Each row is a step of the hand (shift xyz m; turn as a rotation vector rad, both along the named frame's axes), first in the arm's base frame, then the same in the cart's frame.
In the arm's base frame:
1: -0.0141 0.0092 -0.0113 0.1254 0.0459 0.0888
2: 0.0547 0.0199 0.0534 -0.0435 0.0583 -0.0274
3: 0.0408 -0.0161 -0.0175 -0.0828 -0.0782 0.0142
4: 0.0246 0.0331 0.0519 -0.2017 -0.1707 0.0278
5: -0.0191 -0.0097 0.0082 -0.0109 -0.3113 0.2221
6: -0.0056 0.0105 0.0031 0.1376 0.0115 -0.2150
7: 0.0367 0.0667 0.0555 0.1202 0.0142 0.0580
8: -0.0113 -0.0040 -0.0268 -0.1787 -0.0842 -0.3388
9: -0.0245 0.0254 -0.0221 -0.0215 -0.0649 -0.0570
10: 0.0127 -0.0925 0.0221 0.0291 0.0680 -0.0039
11: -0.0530 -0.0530 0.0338 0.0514 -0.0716 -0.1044
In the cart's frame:
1: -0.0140 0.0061 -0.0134 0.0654 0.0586 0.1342
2: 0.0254 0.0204 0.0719 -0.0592 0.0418 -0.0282
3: 0.0462 0.0085 -0.0052 -0.0357 -0.1043 -0.0318
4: -0.0062 0.0203 0.0628 -0.0951 -0.2350 -0.0795
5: -0.0133 -0.0186 -0.0011 0.0931 -0.3454 0.1357
6: -0.0105 0.0057 0.0030 0.1575 0.1378 -0.1466
7: -0.0129 0.0525 0.0772 0.0828 0.0400 0.0977
8: -0.0019 0.0013 -0.0293 -0.0386 -0.0270 -0.3893
9: -0.0283 0.0195 -0.0235 0.0252 -0.0444 -0.0729
10: 0.0506 -0.0813 0.0057 -0.0072 0.0708 0.0205
11: -0.0267 -0.0777 0.0017 0.1006 -0.0050 -0.0924

